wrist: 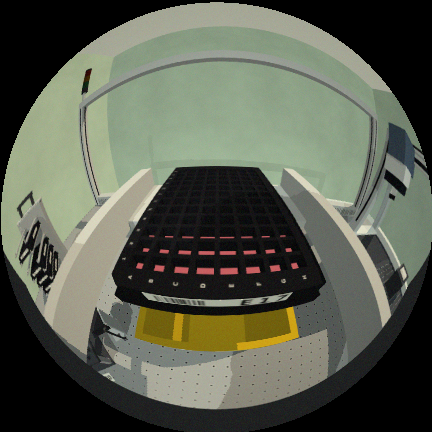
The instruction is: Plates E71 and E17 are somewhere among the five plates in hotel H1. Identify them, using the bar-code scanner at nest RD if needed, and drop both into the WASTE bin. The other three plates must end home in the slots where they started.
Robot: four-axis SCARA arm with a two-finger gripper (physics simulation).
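Places are measured from the arm's base along level axes (x back, y left, z down), in centimetres.
Where they show: gripper, fingertip midpoint: (216,176).
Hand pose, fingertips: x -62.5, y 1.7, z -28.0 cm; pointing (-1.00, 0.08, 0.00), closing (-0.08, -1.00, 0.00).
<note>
Each offset is from my fingertips to the top centre of the thing. "pt": to the spot under its first point. Level surfaces: height alone.
My gripper (216,176) is shut on a black plate, its two pale fingers along the plate's left and right sides. The plate {dz +0.3, dx +2.4, dy -0.2 cm} (217,286) is level, and its front label shows a bar code and reads E17. Pink patches show through its nearest wells. The yellow bin {dz +6.8, dx +2.3, dy -0.1 cm} (190,345) shows below and beyond the plate's labelled edge, with a gap between them; the plate hides part of it, and no WASTE lettering shows. A grey rack with a handle {pt dz +7.4, dx +2.2, dy +46.5 cm} (44,225) and several black shapes stands at the far left; its label cannot be read. Plate E71 cannot be made out.
A perforated deck {dz +26.7 cm} (280,370) lies below. A dark device {pt dz +26.3, dx +19.4, dy +25.1 cm} (97,345) stands at the lower left. A blue and white machine (400,150) stands at the right, above a dark panel {dz +21.8 cm} (382,265). A grey frame (220,56) spans the back, with a signal light {pt dz -46.6, dx -39.8, dy +66.8 cm} (87,81) at its left corner.
</note>
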